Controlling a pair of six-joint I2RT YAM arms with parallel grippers.
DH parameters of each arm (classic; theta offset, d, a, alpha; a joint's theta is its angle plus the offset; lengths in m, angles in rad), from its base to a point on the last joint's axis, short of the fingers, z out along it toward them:
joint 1: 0 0.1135 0.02 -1.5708
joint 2: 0 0 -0.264 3.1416
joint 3: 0.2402 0 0.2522 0
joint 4: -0.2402 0 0.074 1.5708
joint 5: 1.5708 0 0 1.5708
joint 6: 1.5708 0.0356 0 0
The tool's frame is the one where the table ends.
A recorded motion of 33 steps. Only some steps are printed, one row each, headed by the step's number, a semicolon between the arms.
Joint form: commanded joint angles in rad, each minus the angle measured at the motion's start. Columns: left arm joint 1, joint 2, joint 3, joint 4, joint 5, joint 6; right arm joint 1, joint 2, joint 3, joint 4, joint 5, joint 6.
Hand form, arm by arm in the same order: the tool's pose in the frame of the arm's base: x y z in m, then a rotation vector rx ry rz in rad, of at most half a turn. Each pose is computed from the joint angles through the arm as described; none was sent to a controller.
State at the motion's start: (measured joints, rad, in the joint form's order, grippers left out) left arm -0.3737 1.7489 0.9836 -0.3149 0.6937 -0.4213; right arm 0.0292 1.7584 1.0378 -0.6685 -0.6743 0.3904
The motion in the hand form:
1: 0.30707 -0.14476 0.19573 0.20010 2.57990 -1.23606; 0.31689 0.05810 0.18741 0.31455 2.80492 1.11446
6: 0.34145 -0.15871 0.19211 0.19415 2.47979 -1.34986; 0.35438 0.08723 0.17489 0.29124 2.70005 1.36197
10: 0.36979 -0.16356 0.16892 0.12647 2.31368 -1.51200; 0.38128 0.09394 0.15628 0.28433 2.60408 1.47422
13: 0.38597 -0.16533 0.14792 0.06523 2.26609 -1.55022; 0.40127 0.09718 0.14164 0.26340 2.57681 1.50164
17: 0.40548 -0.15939 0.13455 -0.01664 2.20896 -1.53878; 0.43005 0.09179 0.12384 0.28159 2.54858 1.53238
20: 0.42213 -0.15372 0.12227 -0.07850 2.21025 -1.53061; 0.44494 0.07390 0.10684 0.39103 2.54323 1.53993
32: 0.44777 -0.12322 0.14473 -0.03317 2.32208 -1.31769; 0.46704 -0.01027 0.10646 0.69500 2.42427 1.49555
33: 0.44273 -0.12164 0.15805 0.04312 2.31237 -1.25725; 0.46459 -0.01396 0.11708 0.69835 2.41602 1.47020
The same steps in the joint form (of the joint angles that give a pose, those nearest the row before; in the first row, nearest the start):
1: 0.0024 -0.0784 0.0379 0.0432 0.0271 -0.0478; 0.0811 -0.0588 0.0481 0.0395 -0.0237 0.0635
6: 0.0055 0.0456 0.1299 0.1949 0.0916 -0.1231; 0.1395 0.0821 0.1279 0.2494 -0.1645 0.2091
10: 0.0239 0.1760 0.1148 0.5698 0.1637 -0.3082; 0.1411 0.1911 0.1617 0.4443 -0.2292 0.2936
13: 0.0331 0.2757 0.1300 0.7329 0.1623 -0.3943; 0.1396 0.2831 0.2229 0.5043 -0.2491 0.3014
17: 0.0591 0.3587 0.1683 0.8470 0.1286 -0.4575; 0.1151 0.4057 0.3317 0.5351 -0.2768 0.3136
20: 0.0821 0.4277 0.2264 0.8549 0.1193 -0.4821; 0.0707 0.4793 0.3824 0.5427 -0.2845 0.3489
32: 0.1589 0.4132 0.4060 0.4398 0.0827 -0.2235; -0.1135 0.5307 0.4702 0.5169 -0.2815 0.4226
33: 0.1589 0.3700 0.4016 0.3876 0.0643 -0.1409; -0.1211 0.4999 0.4640 0.4984 -0.2662 0.4165

